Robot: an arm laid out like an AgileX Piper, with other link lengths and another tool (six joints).
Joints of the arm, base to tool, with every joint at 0 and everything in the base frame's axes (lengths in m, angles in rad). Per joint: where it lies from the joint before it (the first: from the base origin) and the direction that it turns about. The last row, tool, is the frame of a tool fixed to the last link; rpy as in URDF.
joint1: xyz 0 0 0.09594 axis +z
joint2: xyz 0 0 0 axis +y
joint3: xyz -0.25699 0 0.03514 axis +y
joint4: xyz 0.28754 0 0.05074 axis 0.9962 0 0.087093
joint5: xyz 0 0 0 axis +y
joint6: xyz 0.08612 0 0.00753 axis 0.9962 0 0.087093
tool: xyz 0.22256 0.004 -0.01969 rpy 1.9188 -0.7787 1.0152
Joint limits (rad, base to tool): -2.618..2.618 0..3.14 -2.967..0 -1.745..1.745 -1.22..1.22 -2.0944..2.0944
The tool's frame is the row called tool.
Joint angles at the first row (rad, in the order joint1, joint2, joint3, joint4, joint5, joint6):
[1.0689 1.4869 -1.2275 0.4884 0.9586 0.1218]
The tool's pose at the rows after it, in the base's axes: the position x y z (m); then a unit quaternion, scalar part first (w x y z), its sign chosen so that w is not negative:
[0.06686 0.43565 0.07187 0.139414 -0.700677 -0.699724 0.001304]
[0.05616 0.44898 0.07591 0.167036 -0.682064 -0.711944 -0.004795]
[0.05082 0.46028 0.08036 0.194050 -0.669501 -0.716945 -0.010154]
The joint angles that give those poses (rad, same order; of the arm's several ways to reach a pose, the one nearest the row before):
[1.0689 1.5168 -1.2274 0.5738 0.9350 0.0385]
[1.0678 1.5396 -1.2275 0.6684 0.9198 -0.0549]
[1.0561 1.5619 -1.2274 0.7601 0.9114 -0.1399]

